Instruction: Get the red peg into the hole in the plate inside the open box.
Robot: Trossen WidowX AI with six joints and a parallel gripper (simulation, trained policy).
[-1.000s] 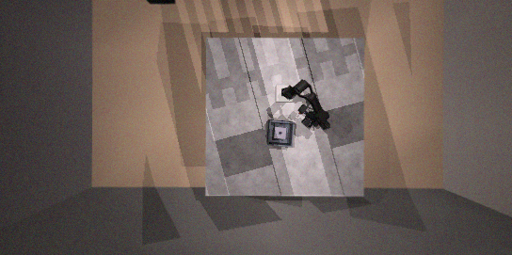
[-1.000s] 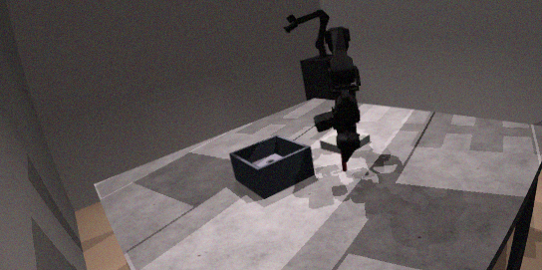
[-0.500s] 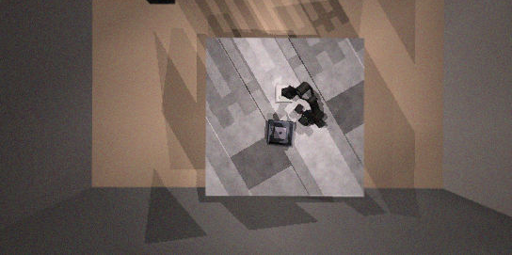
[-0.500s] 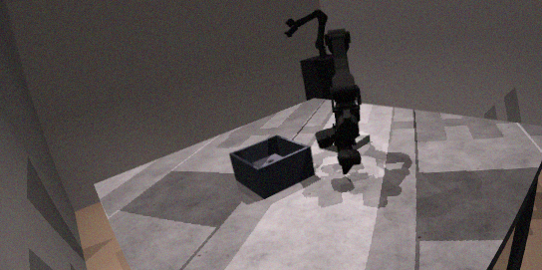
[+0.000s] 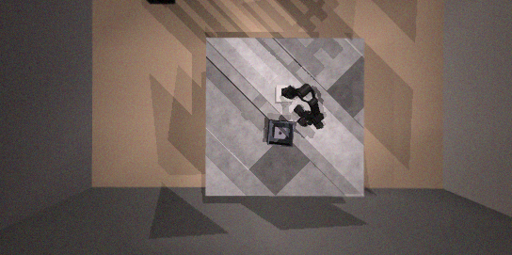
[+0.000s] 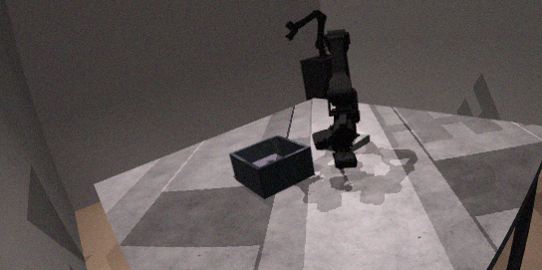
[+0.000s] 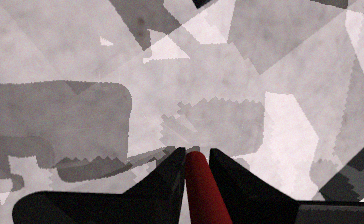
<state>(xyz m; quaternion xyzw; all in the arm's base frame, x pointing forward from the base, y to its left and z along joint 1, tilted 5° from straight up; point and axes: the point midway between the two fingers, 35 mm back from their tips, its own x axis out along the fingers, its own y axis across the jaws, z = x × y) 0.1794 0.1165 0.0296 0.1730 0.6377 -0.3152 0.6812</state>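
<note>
My gripper tip is now 15 cm short of the plate, 16 cm to the left of it and 3 cm below it. Round my gripper tip: dark box (15 cm ahead, 16 cm to the right, 1 cm above); then red peg (1 cm to the left, 3 cm above).
</note>
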